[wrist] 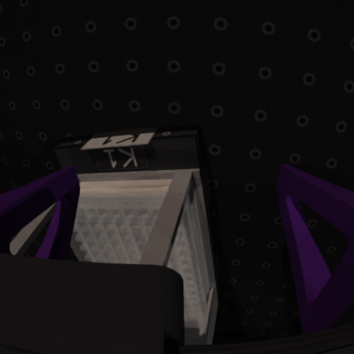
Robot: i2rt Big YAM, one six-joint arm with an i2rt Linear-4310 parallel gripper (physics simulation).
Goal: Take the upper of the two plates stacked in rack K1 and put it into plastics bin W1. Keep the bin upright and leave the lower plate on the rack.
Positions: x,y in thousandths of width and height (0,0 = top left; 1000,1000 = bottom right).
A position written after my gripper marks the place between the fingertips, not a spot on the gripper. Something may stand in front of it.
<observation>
I see my gripper (501,499) and a translucent plate (309,643).
</observation>
